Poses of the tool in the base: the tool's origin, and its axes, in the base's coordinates. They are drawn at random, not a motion.
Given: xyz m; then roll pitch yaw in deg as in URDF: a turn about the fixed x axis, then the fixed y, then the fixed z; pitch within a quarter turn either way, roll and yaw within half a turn.
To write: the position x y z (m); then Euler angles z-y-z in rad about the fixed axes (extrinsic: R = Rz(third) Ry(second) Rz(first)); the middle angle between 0 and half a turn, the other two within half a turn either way. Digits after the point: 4 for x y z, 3 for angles.
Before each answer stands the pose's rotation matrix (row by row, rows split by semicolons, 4 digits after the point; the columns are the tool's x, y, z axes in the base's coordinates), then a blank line. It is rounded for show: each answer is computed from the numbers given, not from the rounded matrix.
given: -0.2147 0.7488 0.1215 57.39 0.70 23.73
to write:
0.9154 -0.2075 0.3450; 0.4024 0.4975 -0.7685; -0.0122 0.8423 0.5389

-0.2147 0.7488 0.1215 1.556 1.002 -1.149
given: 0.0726 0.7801 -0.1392 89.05 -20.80 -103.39
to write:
-0.2165 0.0984 -0.9713; -0.9094 0.3416 0.2373; 0.3551 0.9347 0.0155

0.0726 0.7801 -0.1392 1.934 1.555 2.902
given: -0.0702 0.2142 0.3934 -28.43 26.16 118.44
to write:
-0.4275 -0.6733 -0.6033; 0.7892 -0.6034 0.1142; -0.4409 -0.4273 0.7893

-0.0702 0.2142 0.3934 -0.770 0.661 2.955
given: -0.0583 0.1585 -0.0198 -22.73 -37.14 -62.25
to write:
0.3712 0.9249 0.0827; -0.7055 0.2230 0.6727; 0.6038 -0.3080 0.7353

-0.0583 0.1585 -0.0198 -2.670 0.745 1.449
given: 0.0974 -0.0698 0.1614 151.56 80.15 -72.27
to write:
0.0521 -0.6947 -0.7175; -0.1629 -0.7147 0.6802; -0.9853 0.0815 -0.1504

0.0974 -0.0698 0.1614 0.083 1.722 2.383
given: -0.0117 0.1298 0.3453 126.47 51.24 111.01
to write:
-0.2245 0.3301 0.9169; 0.5844 0.7985 -0.1444; -0.7798 0.5035 -0.3721

-0.0117 0.1298 0.3453 0.573 1.952 -0.156
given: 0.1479 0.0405 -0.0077 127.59 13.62 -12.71
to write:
0.9481 0.0478 -0.3145; -0.2138 -0.6361 -0.7414; -0.2355 0.7701 -0.5929

0.1479 0.0405 -0.0077 1.274 2.205 -1.972
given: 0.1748 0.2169 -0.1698 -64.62 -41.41 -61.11
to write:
0.3623 0.6640 0.6541; -0.6567 -0.3162 0.6847; 0.6614 -0.6776 0.3215

0.1748 0.2169 -0.1698 -2.344 1.244 0.808
